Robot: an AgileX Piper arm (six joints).
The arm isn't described. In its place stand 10 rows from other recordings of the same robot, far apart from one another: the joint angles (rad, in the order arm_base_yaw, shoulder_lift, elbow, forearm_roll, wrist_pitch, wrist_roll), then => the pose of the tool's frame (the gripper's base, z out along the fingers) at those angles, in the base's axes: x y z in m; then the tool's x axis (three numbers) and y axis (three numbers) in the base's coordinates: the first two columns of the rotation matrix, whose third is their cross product.
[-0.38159, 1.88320, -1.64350, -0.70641, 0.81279, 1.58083] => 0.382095 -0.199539 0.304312 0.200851 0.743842 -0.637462 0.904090 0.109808 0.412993
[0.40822, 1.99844, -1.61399, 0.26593, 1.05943, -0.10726] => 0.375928 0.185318 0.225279 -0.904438 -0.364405 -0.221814 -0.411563 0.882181 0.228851
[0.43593, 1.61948, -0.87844, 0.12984, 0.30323, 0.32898] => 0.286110 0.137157 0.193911 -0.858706 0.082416 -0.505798 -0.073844 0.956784 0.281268
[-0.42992, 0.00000, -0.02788, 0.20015, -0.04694, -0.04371] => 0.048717 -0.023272 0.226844 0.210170 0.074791 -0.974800 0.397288 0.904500 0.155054
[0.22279, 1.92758, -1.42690, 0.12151, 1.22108, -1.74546] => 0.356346 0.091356 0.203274 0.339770 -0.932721 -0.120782 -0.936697 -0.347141 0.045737
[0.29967, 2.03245, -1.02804, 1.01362, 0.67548, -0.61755] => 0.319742 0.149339 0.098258 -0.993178 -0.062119 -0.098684 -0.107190 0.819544 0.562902
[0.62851, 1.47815, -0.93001, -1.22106, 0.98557, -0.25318] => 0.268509 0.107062 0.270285 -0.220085 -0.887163 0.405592 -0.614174 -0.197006 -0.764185
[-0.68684, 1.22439, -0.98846, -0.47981, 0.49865, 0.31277] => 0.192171 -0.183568 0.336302 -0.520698 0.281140 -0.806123 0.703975 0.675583 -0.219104
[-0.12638, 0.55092, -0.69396, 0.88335, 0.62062, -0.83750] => 0.102822 0.028165 0.366561 -0.174100 -0.028919 -0.984303 -0.335178 0.941624 0.031620
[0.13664, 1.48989, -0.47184, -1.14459, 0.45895, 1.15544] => 0.221351 -0.006617 0.144202 -0.893294 -0.073494 -0.443423 0.092847 0.935091 -0.342029
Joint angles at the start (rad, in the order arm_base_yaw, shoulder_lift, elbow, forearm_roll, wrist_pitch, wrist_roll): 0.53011 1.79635 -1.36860 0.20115 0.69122 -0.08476
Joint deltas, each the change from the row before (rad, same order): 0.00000 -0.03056 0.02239 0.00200 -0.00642 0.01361; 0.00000 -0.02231 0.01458 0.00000 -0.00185 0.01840; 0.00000 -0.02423 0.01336 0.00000 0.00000 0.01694; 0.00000 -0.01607 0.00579 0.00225 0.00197 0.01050; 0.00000 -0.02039 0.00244 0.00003 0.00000 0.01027; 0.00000 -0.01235 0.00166 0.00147 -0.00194 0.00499; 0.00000 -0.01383 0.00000 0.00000 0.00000 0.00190; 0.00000 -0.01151 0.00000 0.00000 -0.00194 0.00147; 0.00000 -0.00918 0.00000 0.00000 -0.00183 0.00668
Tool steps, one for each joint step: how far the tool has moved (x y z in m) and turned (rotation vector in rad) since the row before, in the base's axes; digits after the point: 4 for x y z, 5 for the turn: -0.0057 -0.0033 0.0057 0.01385 -0.00663 -0.01334; -0.0042 -0.0025 0.0044 0.01201 -0.00130 -0.01573; -0.0044 -0.0026 0.0052 0.01233 -0.00287 -0.01407; -0.0028 -0.0015 0.0042 0.01048 -0.00198 -0.00896; -0.0029 -0.0017 0.0068 0.01340 -0.01141 -0.00840; -0.0017 -0.0009 0.0042 0.00963 -0.00820 -0.00482; -0.0019 -0.0011 0.0051 0.00783 -0.01116 -0.00152; -0.0015 -0.0009 0.0043 0.00735 -0.01101 -0.00155; -0.0012 -0.0007 0.0034 0.00852 -0.00672 -0.00561
